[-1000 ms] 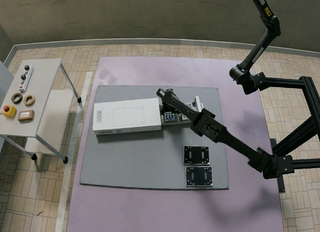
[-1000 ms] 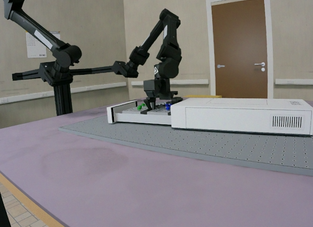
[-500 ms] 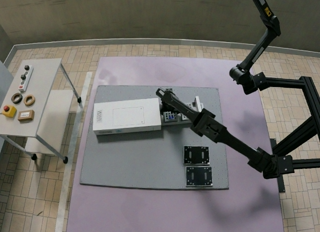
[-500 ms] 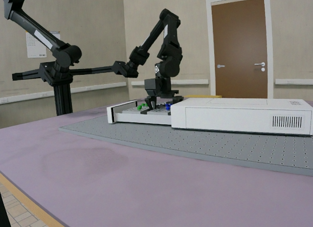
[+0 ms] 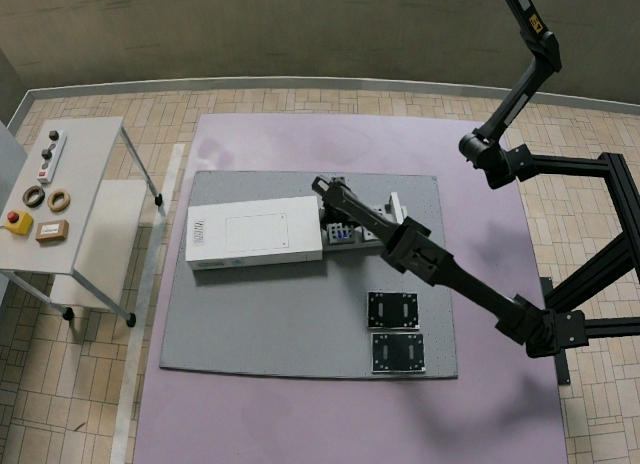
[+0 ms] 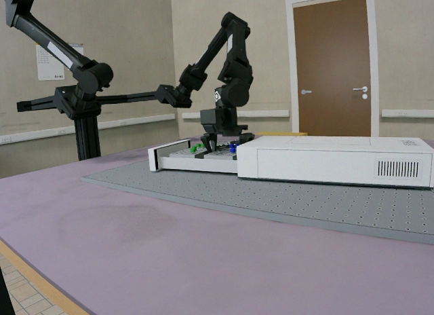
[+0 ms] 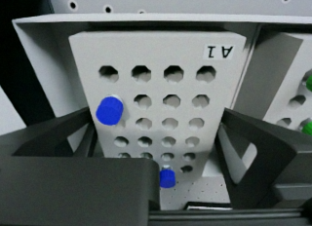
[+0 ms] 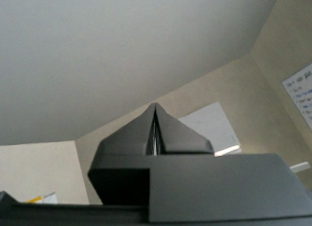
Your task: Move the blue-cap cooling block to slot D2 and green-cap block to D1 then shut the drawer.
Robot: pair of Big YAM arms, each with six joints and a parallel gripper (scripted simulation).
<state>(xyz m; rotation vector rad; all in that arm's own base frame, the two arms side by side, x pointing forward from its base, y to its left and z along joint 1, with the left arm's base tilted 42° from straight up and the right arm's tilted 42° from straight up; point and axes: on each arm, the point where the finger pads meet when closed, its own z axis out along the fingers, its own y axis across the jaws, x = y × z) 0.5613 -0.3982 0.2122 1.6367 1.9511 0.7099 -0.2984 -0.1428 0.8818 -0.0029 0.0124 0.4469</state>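
Right now the white cooler is 110 mm ahead of my left hand, 10 mm to the left of it and 10 mm above it. Also, from my left hand: deck slot D1 (150 mm behind, 290 mm to the left, 30 mm below); then deck slot D2 (160 mm behind, 430 mm to the left, 30 mm below).
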